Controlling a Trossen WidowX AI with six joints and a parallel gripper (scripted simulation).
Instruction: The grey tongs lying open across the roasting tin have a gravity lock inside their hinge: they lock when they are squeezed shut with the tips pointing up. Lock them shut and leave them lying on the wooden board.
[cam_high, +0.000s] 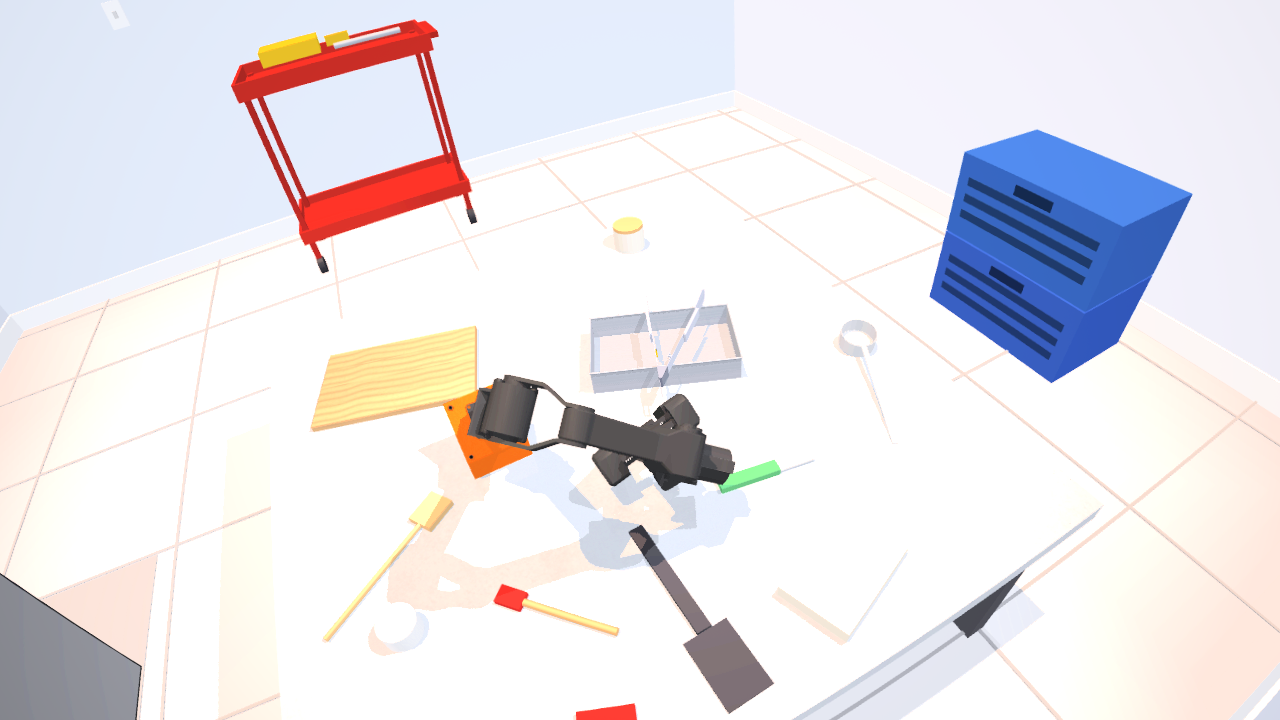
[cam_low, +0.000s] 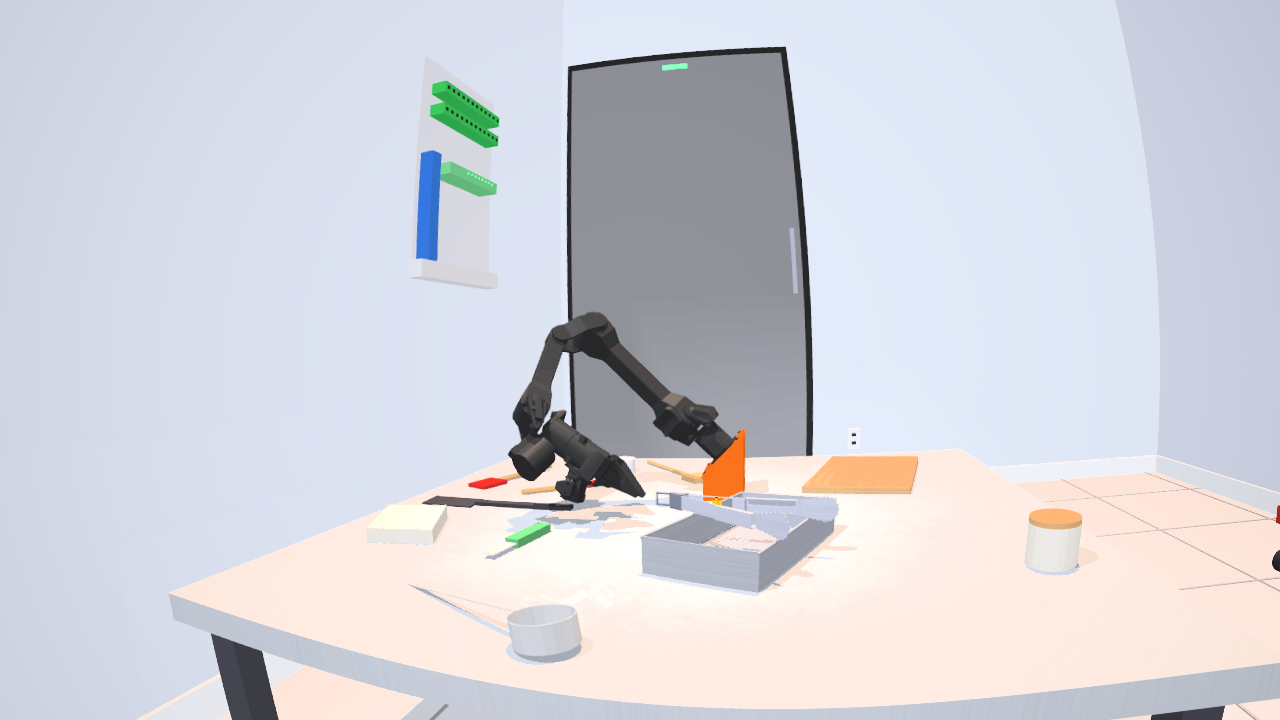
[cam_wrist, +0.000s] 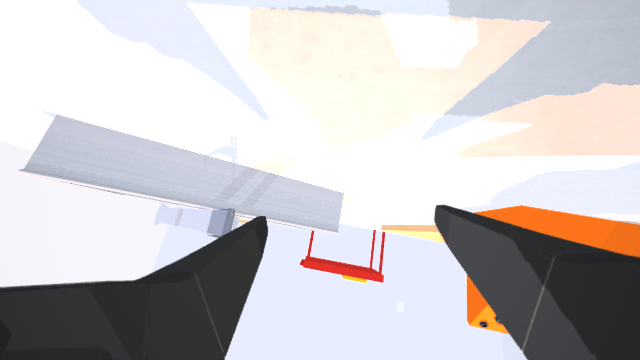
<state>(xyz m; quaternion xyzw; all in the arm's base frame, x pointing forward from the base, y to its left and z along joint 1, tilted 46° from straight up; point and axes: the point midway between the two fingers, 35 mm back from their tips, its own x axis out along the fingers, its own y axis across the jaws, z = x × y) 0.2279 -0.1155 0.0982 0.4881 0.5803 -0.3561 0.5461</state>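
The yellow lock piece is 12 cm ahead of my gripper tip, 15 cm to the left of it and 2 cm above it. Also, from my gripper tip: dark spatula (6 cm behind, 34 cm to the right, 5 cm below); then grey roasting tin (16 cm ahead, 20 cm to the left, 2 cm below); then green-handled tool (18 cm ahead, 17 cm to the right, 4 cm below).
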